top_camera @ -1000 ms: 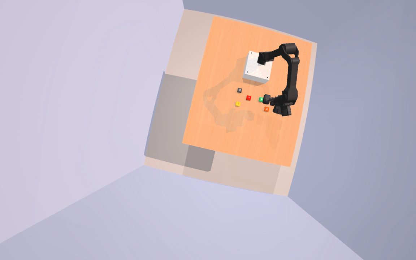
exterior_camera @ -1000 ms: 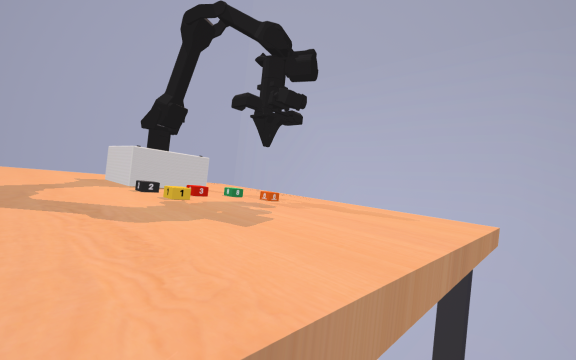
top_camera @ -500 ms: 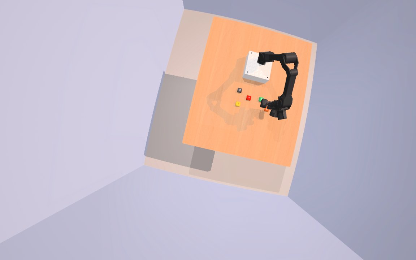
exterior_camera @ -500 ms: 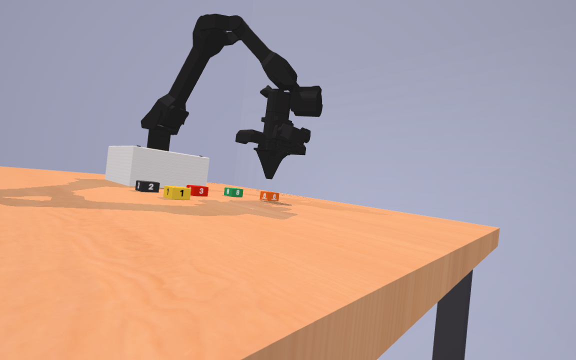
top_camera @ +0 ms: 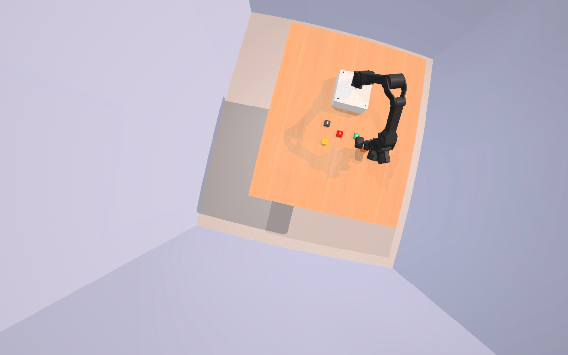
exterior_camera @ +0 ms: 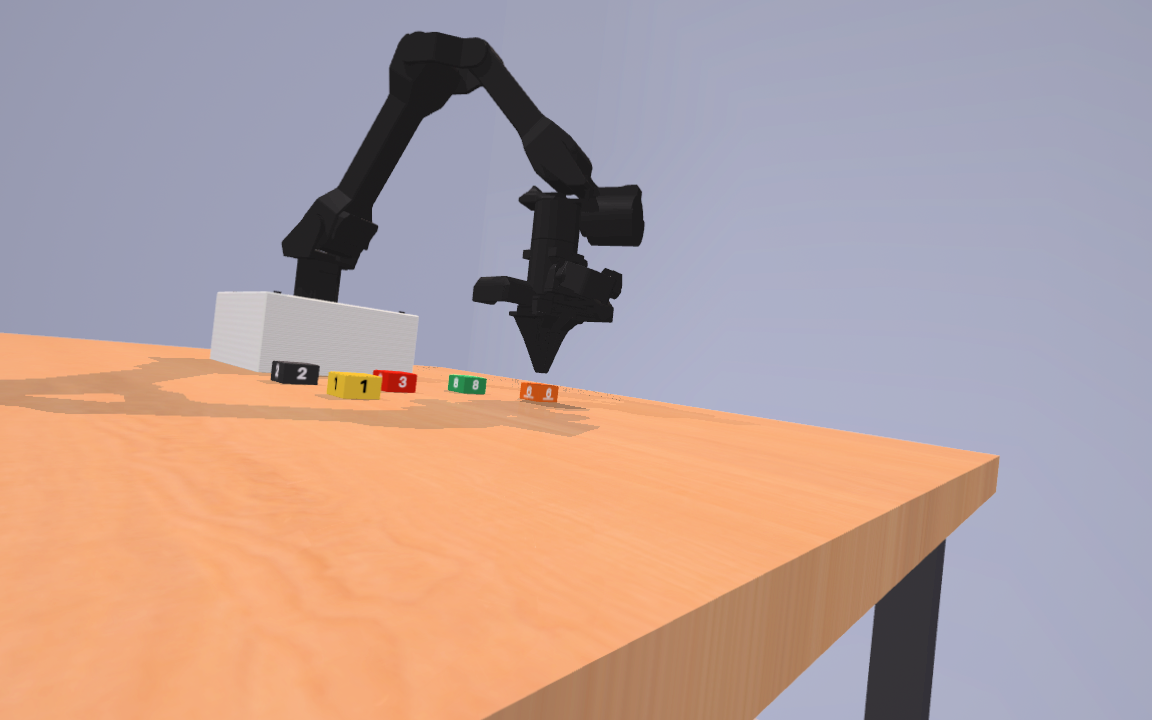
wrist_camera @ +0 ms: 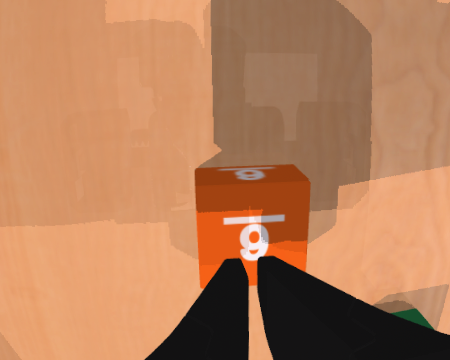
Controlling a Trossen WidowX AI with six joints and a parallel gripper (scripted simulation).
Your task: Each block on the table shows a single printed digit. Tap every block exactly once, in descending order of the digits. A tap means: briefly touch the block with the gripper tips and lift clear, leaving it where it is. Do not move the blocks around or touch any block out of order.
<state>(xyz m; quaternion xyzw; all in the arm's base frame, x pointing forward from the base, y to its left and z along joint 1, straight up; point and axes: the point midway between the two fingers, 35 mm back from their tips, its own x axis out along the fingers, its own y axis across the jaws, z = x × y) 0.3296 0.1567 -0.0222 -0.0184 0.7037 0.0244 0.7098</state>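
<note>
Right now my gripper tip is 2 cm above the orange block. Also, from my gripper tip: green block 6 cm to the right, 6 cm behind, 2 cm below; red block 17 cm to the right, 4 cm behind, 2 cm below; yellow block 23 cm to the right, 3 cm ahead, 2 cm below.
</note>
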